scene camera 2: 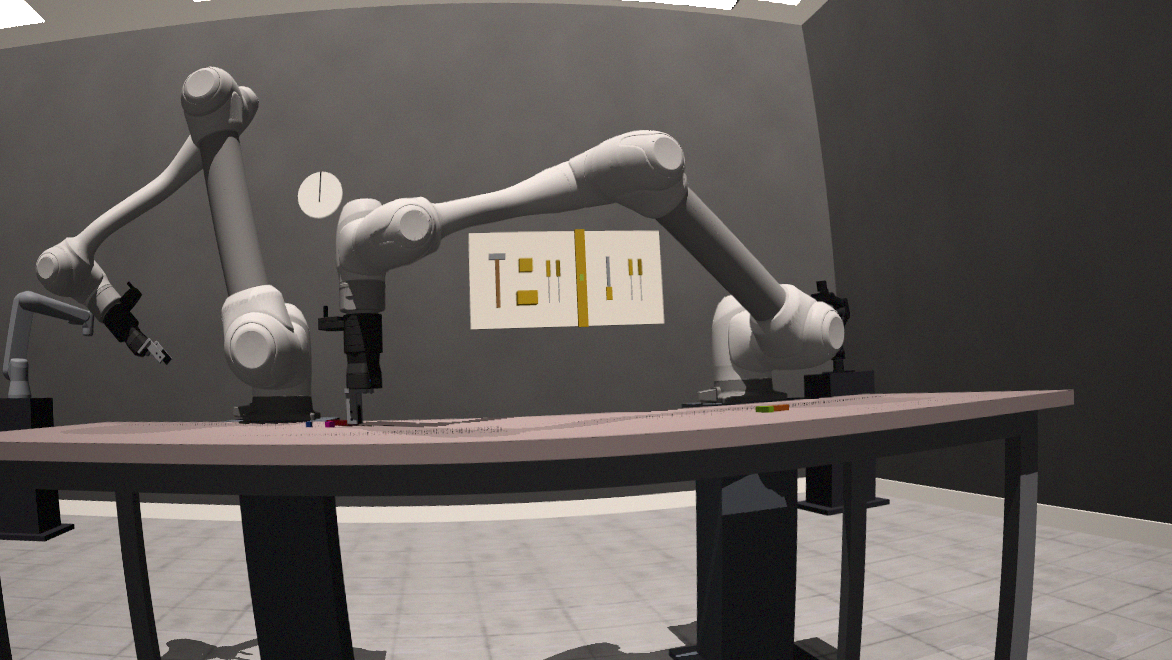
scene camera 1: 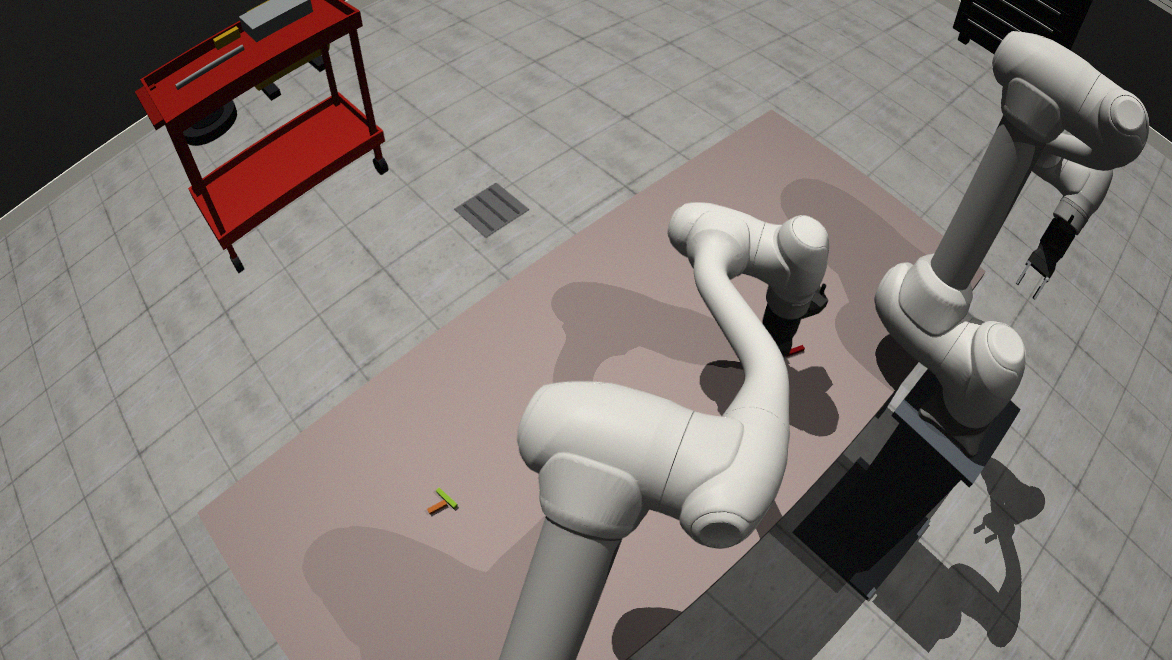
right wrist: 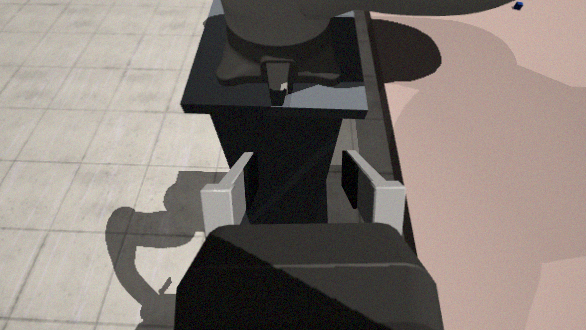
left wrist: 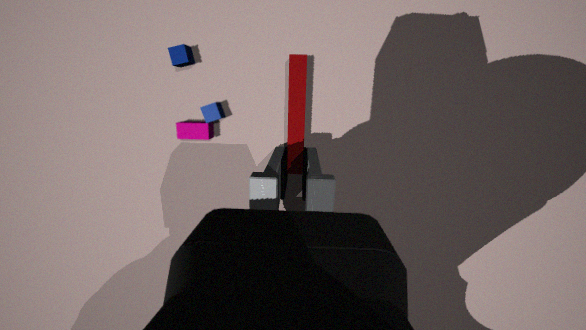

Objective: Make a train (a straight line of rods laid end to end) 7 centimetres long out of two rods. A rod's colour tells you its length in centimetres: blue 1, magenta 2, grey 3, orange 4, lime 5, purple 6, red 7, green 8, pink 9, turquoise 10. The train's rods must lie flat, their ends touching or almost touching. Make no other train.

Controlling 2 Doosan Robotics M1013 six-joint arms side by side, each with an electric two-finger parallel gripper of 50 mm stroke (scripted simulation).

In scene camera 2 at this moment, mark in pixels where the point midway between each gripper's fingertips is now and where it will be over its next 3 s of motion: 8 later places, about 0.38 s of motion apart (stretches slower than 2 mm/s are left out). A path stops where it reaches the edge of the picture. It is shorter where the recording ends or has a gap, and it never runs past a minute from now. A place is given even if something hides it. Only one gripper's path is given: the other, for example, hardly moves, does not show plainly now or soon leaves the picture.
My left gripper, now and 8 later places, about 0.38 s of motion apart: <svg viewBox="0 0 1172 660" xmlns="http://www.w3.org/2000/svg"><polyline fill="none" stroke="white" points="355,424 355,418 353,395 352,377 351,375 342,377 333,380 327,385 326,388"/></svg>
